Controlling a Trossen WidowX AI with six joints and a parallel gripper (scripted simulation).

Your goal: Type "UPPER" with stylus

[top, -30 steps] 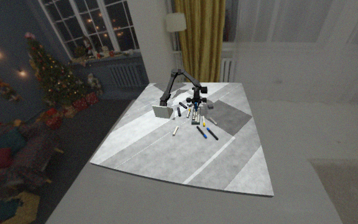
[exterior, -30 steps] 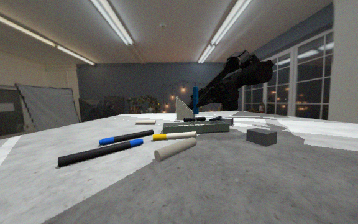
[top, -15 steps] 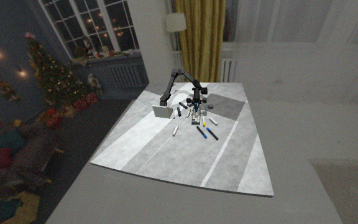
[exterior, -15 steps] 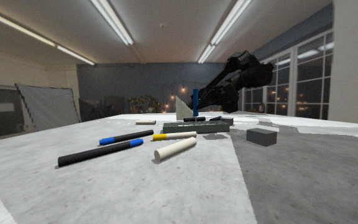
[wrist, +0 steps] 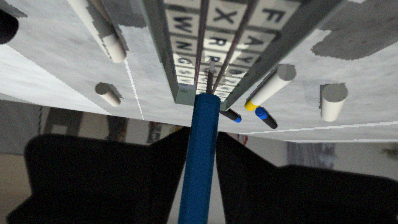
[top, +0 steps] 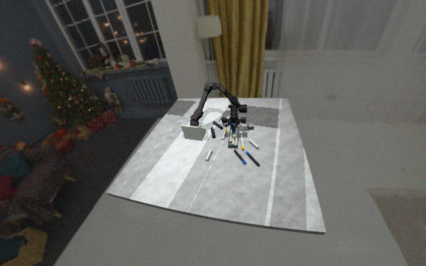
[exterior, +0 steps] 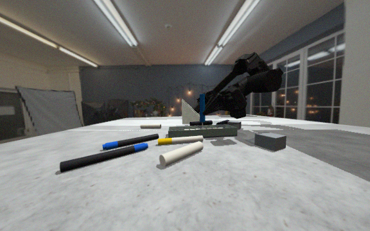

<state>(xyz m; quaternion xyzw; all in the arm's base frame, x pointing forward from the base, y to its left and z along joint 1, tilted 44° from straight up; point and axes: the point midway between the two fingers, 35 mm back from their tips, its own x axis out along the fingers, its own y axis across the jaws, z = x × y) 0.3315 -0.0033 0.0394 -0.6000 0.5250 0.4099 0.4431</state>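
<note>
Now: gripper tip 1 cm above the blue stylus. From my gripper tip the other things lie so: thin metal tip (5 cm below); grey block (12 cm ahead, 14 cm to the left, 6 cm below).
</note>
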